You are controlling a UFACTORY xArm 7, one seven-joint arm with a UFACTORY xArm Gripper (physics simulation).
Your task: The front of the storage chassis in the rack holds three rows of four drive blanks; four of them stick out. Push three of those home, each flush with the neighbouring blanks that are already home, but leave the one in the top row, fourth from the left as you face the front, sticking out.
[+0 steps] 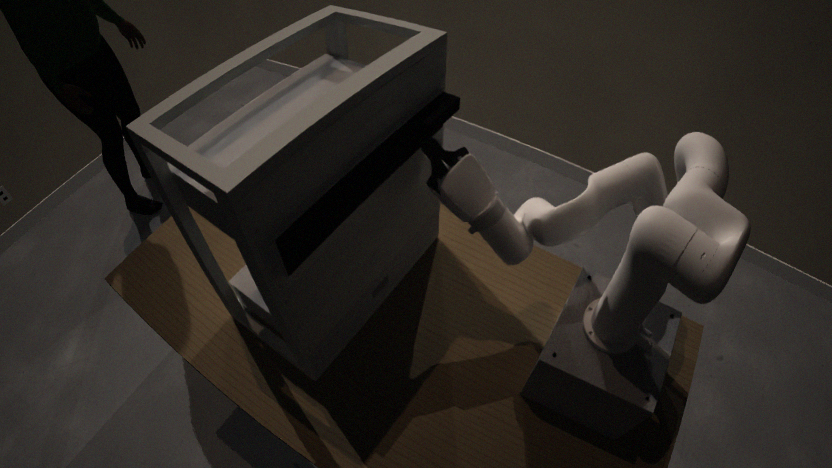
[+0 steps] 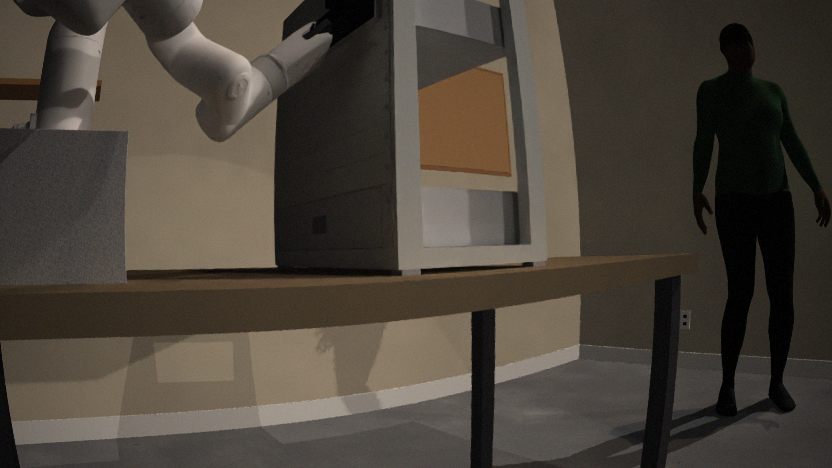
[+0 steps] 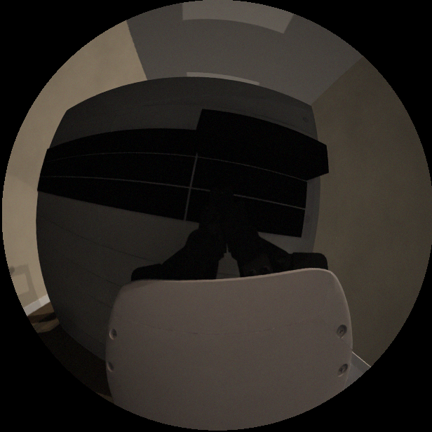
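Pixels of known places: gripper, between the fingertips: (image 1: 424, 140) (image 2: 345, 22); arm's base, origin of its link: (image 1: 611, 325) (image 2: 61, 147).
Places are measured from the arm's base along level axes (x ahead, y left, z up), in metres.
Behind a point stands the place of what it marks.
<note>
The storage chassis (image 1: 343, 197) @(y 0.250, x 0.445, z 0.252 m) (image 2: 356, 14) @(y 0.012, x 0.475, z 0.232 m) is a black band high on the grey rack (image 1: 229, 174) @(y 0.404, x 0.468, z 0.399 m) (image 2: 407, 145) @(y -0.074, x 0.521, z -0.014 m) (image 3: 115, 235). The top-row fourth blank (image 1: 449, 104) @(y -0.017, x 0.447, z 0.288 m) (image 3: 262, 137) sticks out at the right end. Below it, the fourth-column middle blank (image 3: 275, 187) and bottom blank (image 3: 277, 217) look level with their neighbours, though the dark makes small steps hard to tell. The blanks to the left (image 3: 120, 165) look flush; their column seams are not visible. My gripper (image 1: 428, 145) @(y 0.032, x 0.464, z 0.223 m) (image 2: 325, 24) (image 3: 224, 201) is shut and empty, its tips at the fourth column's lower rows, left part. Contact is hard to tell.
The rack stands on a wooden table (image 1: 477, 302) @(y 0.019, x 0.300, z -0.191 m) (image 2: 232, 305) @(y -0.232, x 0.247, z -0.207 m). The arm's pedestal (image 1: 581, 401) @(y 0.133, x -0.037, z -0.085 m) (image 2: 64, 209) @(y -0.106, x 0.033, z -0.100 m) stands on the table in front of the rack. A person (image 1: 81, 87) (image 2: 747, 139) stands behind the rack. The protruding top blank overhangs just above my fingers.
</note>
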